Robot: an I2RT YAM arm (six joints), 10 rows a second.
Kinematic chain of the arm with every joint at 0, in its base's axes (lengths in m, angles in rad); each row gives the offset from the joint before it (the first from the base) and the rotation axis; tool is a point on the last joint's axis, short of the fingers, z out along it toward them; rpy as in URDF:
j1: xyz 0 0 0.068 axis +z
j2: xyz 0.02 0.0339 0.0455 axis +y
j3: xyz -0.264 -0.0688 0 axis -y
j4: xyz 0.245 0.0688 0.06 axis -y
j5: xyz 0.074 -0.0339 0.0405 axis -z
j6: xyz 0.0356 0 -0.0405 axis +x
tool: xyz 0 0 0 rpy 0 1.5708 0
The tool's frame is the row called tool.
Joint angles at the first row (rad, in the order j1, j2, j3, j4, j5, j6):
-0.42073 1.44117 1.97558 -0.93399 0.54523 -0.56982
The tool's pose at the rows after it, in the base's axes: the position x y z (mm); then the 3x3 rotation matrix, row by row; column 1 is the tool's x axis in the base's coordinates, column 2 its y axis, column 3 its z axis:
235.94 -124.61 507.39; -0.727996 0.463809 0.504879; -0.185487 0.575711 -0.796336; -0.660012 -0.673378 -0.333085
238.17 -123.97 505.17; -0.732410 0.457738 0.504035; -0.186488 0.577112 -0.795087; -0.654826 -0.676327 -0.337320
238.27 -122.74 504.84; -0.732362 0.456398 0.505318; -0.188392 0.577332 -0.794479; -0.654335 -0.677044 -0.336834
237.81 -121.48 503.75; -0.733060 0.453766 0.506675; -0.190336 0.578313 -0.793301; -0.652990 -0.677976 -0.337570
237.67 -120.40 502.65; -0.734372 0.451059 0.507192; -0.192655 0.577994 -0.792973; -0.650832 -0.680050 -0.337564
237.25 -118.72 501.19; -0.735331 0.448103 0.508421; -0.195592 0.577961 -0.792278; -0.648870 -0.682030 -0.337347
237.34 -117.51 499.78; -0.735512 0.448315 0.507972; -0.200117 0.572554 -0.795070; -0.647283 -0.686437 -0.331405
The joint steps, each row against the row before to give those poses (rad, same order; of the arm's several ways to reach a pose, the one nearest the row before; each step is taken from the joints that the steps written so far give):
0.00486 0.00222 -0.01747 0.01732 0.00689 -0.00623
0.00607 0.00177 -0.00732 0.00244 0.00463 -0.00058
0.00471 -0.00250 -0.00384 0.00114 0.00307 0.00029
0.00385 -0.00611 -0.01019 0.00269 0.00162 -0.00031
0.00387 -0.00506 -0.00969 0.00382 0.00296 -0.00167
0.00568 -0.00784 -0.01380 0.00517 0.00388 -0.00112
0.00529 -0.00784 -0.01674 0.01433 0.00813 -0.00494

